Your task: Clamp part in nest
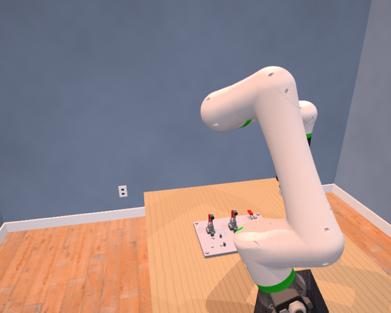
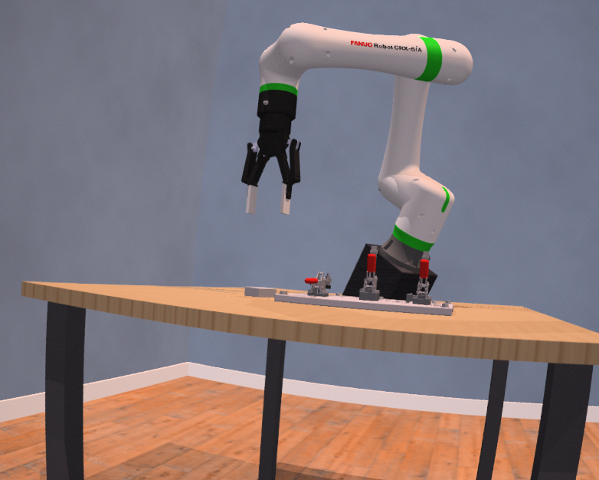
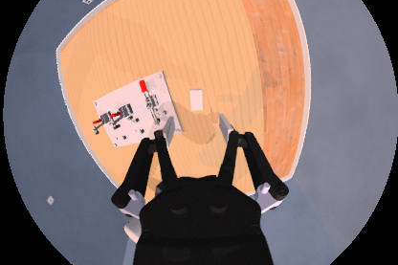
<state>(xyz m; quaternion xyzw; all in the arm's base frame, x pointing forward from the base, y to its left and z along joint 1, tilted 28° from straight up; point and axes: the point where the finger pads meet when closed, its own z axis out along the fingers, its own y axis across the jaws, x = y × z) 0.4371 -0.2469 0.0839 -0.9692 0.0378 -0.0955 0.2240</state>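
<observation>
The pale grey part lies 20 cm below my hand. Round my hand: grey fixture plate (4 cm behind, 25 cm to the left, 21 cm below).
</observation>
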